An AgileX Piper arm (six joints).
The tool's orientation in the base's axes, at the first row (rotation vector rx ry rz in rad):
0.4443 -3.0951 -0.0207
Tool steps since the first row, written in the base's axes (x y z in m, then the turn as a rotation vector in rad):
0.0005 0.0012 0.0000 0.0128 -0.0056 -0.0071
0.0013 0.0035 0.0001 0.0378 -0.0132 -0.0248
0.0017 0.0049 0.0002 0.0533 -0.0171 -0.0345
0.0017 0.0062 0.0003 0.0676 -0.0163 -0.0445
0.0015 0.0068 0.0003 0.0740 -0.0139 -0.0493
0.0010 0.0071 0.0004 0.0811 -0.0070 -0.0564
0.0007 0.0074 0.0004 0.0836 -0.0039 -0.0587
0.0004 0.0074 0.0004 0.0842 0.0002 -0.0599
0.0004 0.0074 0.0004 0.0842 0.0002 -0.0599
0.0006 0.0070 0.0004 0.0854 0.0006 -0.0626
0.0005 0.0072 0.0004 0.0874 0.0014 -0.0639
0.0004 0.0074 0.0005 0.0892 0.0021 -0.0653
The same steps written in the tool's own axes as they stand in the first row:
-0.0008 0.0010 0.0000 -0.0108 -0.0091 0.0068
-0.0022 0.0030 -0.0001 -0.0329 -0.0237 0.0240
-0.0030 0.0042 -0.0002 -0.0468 -0.0319 0.0334
-0.0034 0.0055 -0.0003 -0.0608 -0.0353 0.0432
-0.0033 0.0061 -0.0002 -0.0677 -0.0349 0.0479
-0.0030 0.0065 -0.0003 -0.0766 -0.0304 0.0550
-0.0027 0.0069 -0.0003 -0.0799 -0.0281 0.0573
-0.0025 0.0070 -0.0003 -0.0816 -0.0244 0.0585
-0.0025 0.0070 -0.0003 -0.0816 -0.0244 0.0585
-0.0025 0.0066 -0.0003 -0.0829 -0.0244 0.0612
-0.0025 0.0068 -0.0003 -0.0851 -0.0242 0.0625
-0.0025 0.0070 -0.0004 -0.0870 -0.0241 0.0638

